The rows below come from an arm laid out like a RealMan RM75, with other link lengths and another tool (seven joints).
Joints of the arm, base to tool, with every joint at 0 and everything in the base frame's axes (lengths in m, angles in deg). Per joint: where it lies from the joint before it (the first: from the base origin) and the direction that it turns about. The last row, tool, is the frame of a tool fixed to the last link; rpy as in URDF.
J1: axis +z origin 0 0 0.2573
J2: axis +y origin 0 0 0
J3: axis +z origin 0 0 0.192
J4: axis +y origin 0 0 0
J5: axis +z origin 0 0 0.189
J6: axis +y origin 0 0 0
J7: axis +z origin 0 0 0.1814
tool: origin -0.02 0.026 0.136 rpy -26.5 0 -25
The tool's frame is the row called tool.
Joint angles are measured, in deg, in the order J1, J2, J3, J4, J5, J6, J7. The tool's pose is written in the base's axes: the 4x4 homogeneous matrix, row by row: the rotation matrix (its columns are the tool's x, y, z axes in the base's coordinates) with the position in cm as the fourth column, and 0 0 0 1 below. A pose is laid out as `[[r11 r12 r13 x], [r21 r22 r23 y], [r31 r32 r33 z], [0 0 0 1]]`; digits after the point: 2 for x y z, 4 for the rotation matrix.
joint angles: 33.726, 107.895, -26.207, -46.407, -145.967, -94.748, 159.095
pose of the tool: [[0.2198 -0.9122 -0.3459 26.28], [-0.9264 -0.3063 0.2189 37.14], [-0.3056 0.2723 -0.9124 -1.62], [0 0 0 1]]
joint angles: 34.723, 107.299, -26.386, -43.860, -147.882, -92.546, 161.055
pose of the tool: [[0.1787 -0.9302 -0.3206 27.39], [-0.9381 -0.2593 0.2296 37.35], [-0.2967 0.2597 -0.9190 -2.02], [0 0 0 1]]
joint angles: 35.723, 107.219, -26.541, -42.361, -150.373, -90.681, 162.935
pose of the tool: [[0.1471 -0.9467 -0.2866 28.50], [-0.9476 -0.2179 0.2334 37.42], [-0.2834 0.2373 -0.9292 -2.44], [0 0 0 1]]
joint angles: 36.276, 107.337, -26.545, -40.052, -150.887, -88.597, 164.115
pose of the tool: [[0.1156 -0.9516 -0.2849 28.87], [-0.9513 -0.1886 0.2438 37.59], [-0.2857 0.2429 -0.9270 -3.15], [0 0 0 1]]
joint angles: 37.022, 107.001, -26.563, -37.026, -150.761, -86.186, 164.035
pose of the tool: [[0.1052 -0.9519 -0.2879 29.01], [-0.9510 -0.1809 0.2508 37.98], [-0.2908 0.2474 -0.9243 -3.76], [0 0 0 1]]
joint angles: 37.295, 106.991, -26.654, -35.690, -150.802, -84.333, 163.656
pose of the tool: [[0.1072 -0.9538 -0.2805 29.33], [-0.9485 -0.1827 0.2586 38.32], [-0.2979 0.2383 -0.9244 -4.01], [0 0 0 1]]
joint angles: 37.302, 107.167, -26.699, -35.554, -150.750, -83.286, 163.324
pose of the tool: [[0.1136 -0.9551 -0.2738 29.53], [-0.9450 -0.1890 0.2669 38.64], [-0.3067 0.2284 -0.9240 -4.00], [0 0 0 1]]
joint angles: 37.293, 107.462, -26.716, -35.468, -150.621, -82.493, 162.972
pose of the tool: [[0.1193 -0.9549 -0.2718 29.59], [-0.9423 -0.1952 0.2721 38.85], [-0.3129 0.2236 -0.9231 -4.10], [0 0 0 1]]
